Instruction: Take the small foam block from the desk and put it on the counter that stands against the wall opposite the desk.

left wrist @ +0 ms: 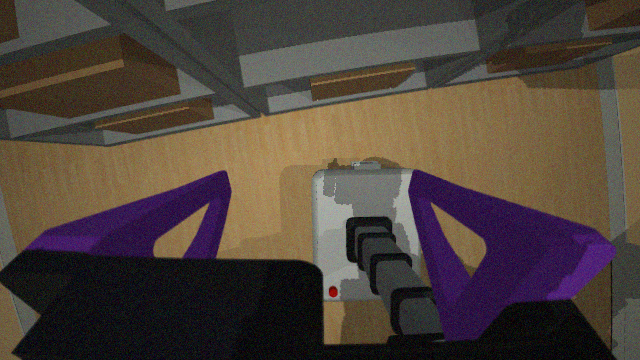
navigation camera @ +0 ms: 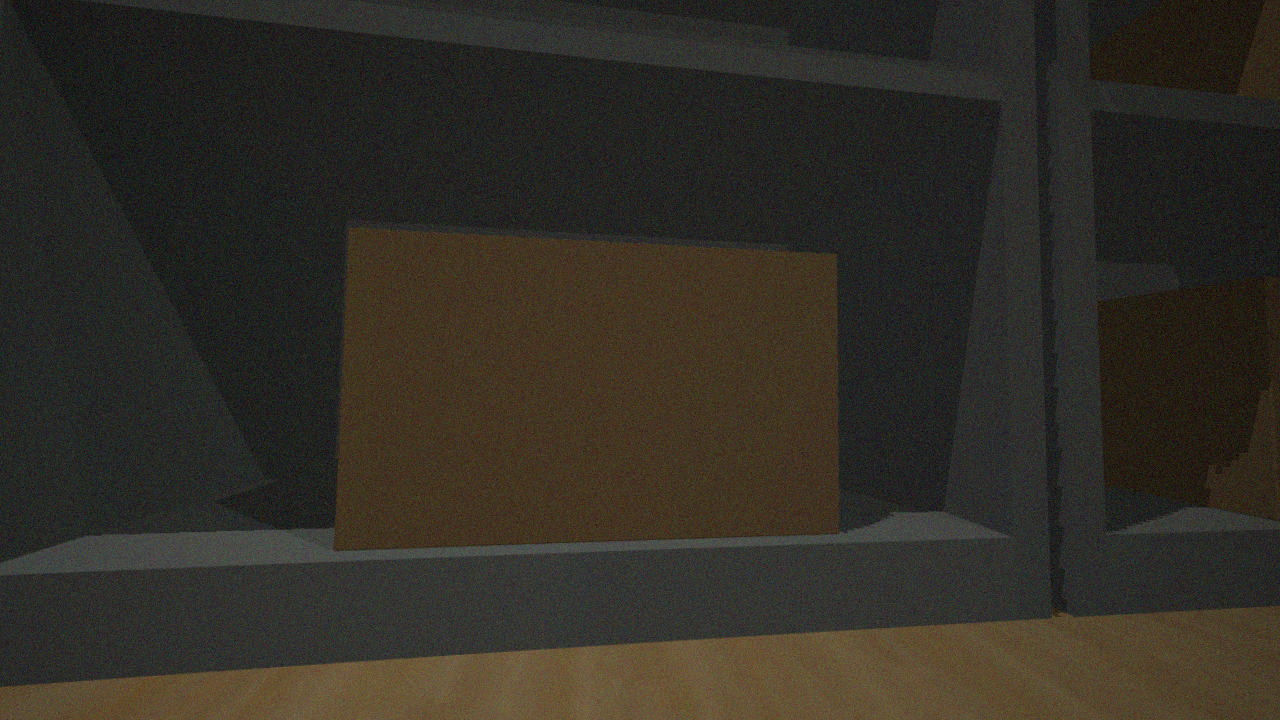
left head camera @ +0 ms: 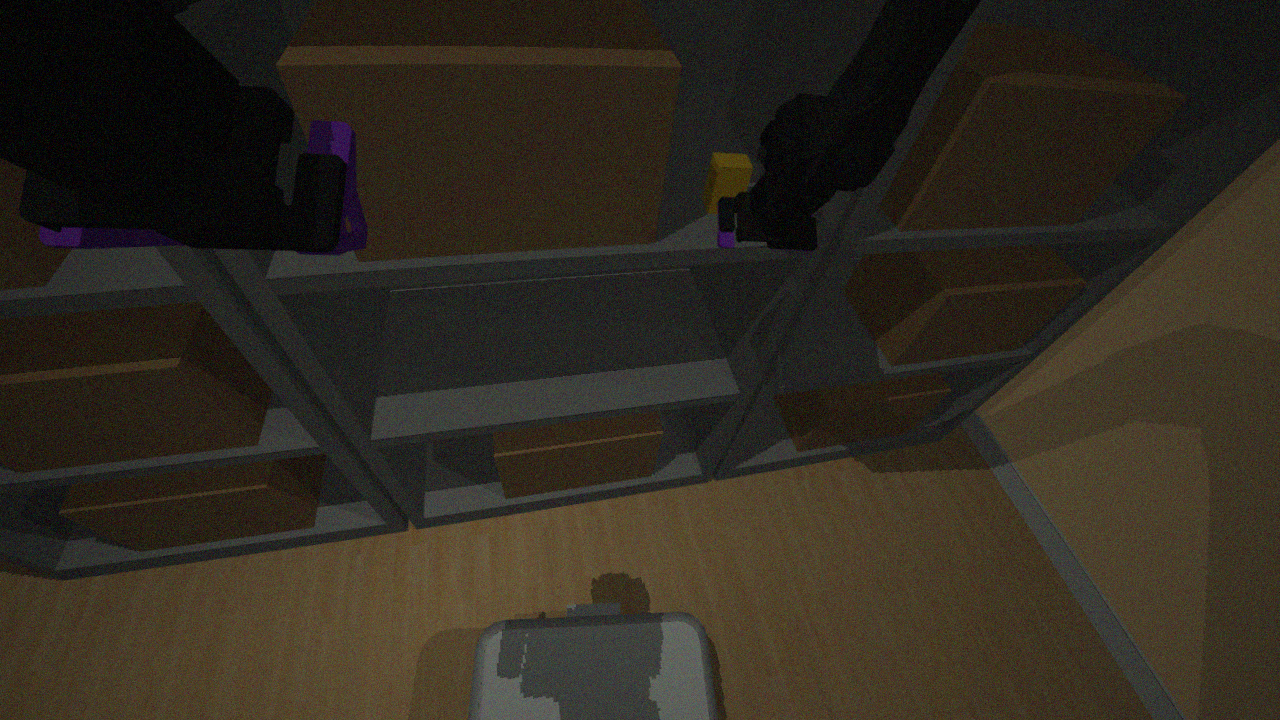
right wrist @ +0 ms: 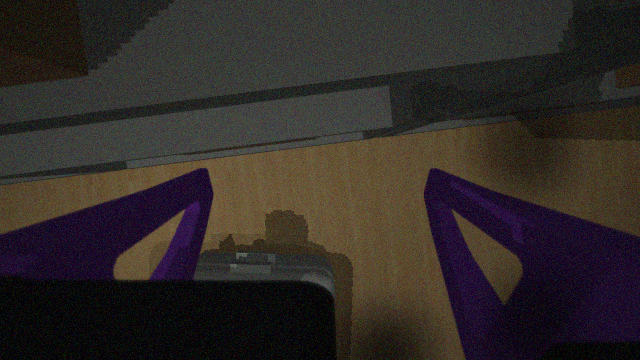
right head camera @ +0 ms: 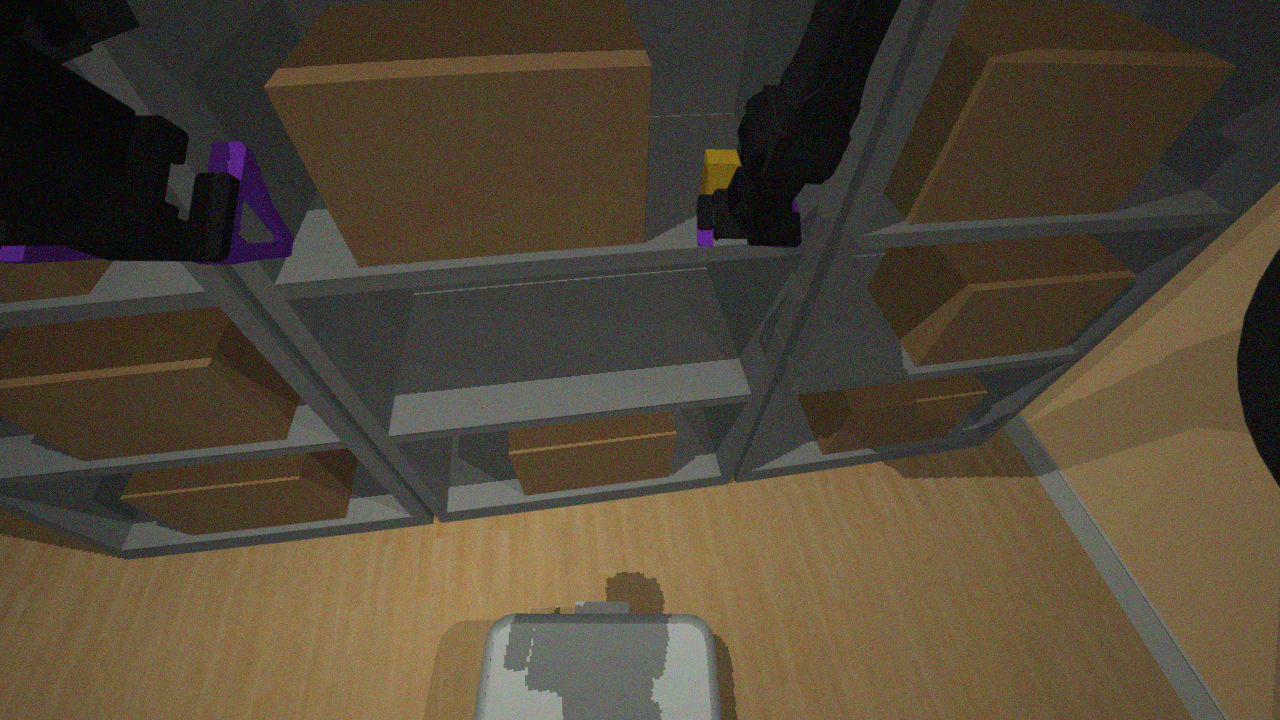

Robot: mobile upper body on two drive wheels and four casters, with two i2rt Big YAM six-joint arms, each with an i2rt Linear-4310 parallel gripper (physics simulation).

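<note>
A small yellow block stands upright on the upper middle shelf, right of a large box; it does not show in the right wrist view. My right gripper is open and empty, in front of the block by the shelf's front edge, and partly covers it in the head views. My left gripper is open and empty, farther left in front of the shelves. I see neither a desk nor a counter.
A grey shelf unit spans the front. Brown boxes stand in several compartments. My grey base is on the wooden floor. A wall with a grey skirting runs along the right.
</note>
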